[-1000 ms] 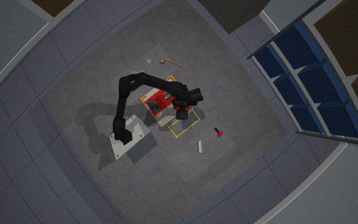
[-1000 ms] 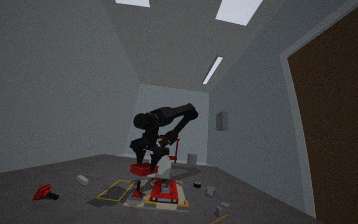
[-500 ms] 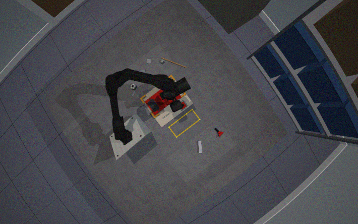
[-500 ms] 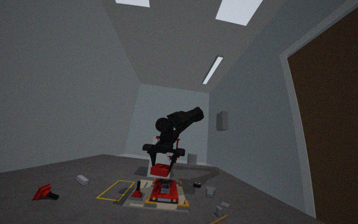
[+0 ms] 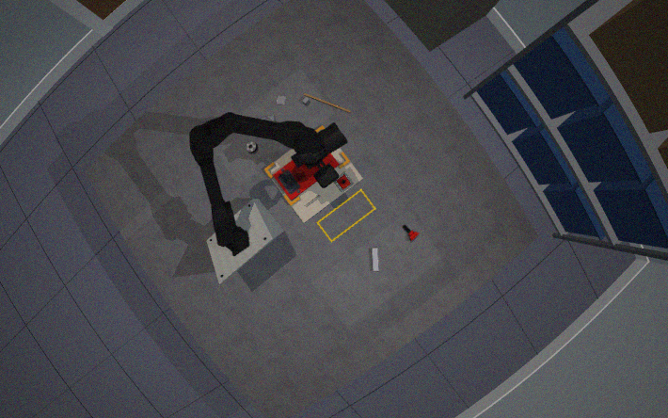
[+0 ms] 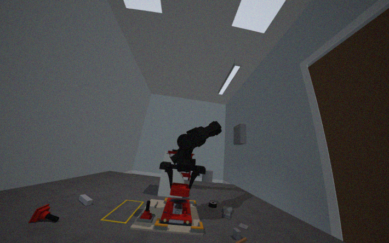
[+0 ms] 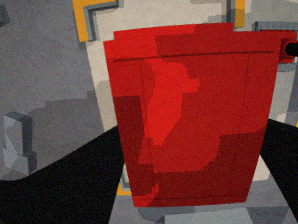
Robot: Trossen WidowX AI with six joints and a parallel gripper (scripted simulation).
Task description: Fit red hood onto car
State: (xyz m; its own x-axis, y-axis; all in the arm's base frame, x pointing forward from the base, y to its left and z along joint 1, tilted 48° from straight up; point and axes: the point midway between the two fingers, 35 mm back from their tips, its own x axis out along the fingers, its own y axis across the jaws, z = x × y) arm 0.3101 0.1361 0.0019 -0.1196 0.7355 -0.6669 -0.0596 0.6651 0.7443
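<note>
The engine block lies 80 mm below my gripper tip. From my gripper tip the other things lie so: wooden stick (160 mm to the left, 150 mm ahead, 100 mm below); then red hood (10 mm above).
</note>
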